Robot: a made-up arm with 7 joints.
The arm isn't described. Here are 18 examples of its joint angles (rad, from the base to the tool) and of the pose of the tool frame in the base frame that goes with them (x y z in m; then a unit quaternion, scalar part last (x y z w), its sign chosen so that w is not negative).
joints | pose
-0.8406 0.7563 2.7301 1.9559 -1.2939 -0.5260 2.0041 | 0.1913 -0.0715 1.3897 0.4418 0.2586 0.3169 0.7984
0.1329 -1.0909 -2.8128 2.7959 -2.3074 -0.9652 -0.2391 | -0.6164 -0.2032 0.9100 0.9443 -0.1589 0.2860 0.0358
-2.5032 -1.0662 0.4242 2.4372 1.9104 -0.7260 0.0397 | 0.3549 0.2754 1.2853 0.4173 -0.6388 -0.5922 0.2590
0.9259 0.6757 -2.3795 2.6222 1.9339 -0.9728 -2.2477 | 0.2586 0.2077 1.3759 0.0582 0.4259 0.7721 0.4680
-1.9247 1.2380 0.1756 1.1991 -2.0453 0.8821 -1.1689 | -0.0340 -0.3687 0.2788 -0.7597 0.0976 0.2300 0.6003
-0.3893 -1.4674 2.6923 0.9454 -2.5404 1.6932 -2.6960 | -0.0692 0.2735 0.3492 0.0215 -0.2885 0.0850 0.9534
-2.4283 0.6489 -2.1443 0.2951 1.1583 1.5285 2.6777 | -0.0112 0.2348 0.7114 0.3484 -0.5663 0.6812 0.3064
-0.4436 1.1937 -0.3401 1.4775 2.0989 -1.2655 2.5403 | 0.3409 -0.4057 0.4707 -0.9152 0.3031 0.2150 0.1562
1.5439 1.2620 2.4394 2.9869 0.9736 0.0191 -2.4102 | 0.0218 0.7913 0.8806 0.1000 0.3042 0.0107 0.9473
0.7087 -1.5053 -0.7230 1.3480 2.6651 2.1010 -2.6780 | -0.0090 -0.4812 1.0919 -0.8170 0.5310 0.2120 0.0748
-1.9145 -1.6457 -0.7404 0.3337 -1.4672 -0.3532 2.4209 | -0.1263 0.0336 0.9604 -0.5453 0.1996 0.8140 0.0146
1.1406 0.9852 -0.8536 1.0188 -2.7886 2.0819 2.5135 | 0.5152 0.1578 0.5676 0.0154 -0.7361 -0.5810 0.3470
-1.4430 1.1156 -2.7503 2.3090 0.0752 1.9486 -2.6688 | -0.0515 -0.4940 1.2566 -0.2935 0.9473 0.0025 0.1285
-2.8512 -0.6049 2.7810 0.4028 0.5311 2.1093 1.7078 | 0.1706 -0.0437 0.5456 0.4609 -0.4649 -0.0024 0.7559
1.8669 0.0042 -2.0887 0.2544 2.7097 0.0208 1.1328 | 0.1519 -0.0564 0.6061 -0.6565 -0.5106 0.1764 0.5266
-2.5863 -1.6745 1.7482 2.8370 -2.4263 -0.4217 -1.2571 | 0.7247 0.2433 0.5870 0.0090 0.4404 -0.7513 0.4914
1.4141 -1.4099 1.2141 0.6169 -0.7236 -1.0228 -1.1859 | -0.3288 -0.0485 0.8037 -0.7376 0.6643 0.0114 0.1205
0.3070 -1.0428 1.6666 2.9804 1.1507 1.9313 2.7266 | -0.6300 -0.1713 1.1008 -0.6884 0.2748 -0.2360 0.6284
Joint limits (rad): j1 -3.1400..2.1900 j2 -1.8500..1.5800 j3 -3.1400..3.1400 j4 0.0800..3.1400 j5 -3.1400..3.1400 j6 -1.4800..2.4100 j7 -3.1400..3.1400
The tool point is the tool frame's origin. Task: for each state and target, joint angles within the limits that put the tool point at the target. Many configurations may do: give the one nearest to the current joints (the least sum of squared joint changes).
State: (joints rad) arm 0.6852 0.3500 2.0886 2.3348 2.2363 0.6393 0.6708
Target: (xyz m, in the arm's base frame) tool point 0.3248 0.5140 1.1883
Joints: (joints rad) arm 0.3182 0.7807 1.8512 2.2289 2.2371 0.4890 0.6795
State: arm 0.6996 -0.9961 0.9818 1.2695 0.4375 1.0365 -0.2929
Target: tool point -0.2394 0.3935 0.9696
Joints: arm 0.5494 -0.9283 1.2410 1.0328 0.4232 1.0871 -0.2962
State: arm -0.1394 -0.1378 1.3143 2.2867 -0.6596 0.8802 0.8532
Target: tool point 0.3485 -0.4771 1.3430
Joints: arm -1.0691 0.6619 1.1798 2.8301 -0.5713 0.8863 0.8416
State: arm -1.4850 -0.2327 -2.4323 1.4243 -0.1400 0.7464 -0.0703
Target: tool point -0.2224 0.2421 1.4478
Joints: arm -1.5440 0.0284 -2.4761 2.1702 -0.0976 0.6759 -0.0481
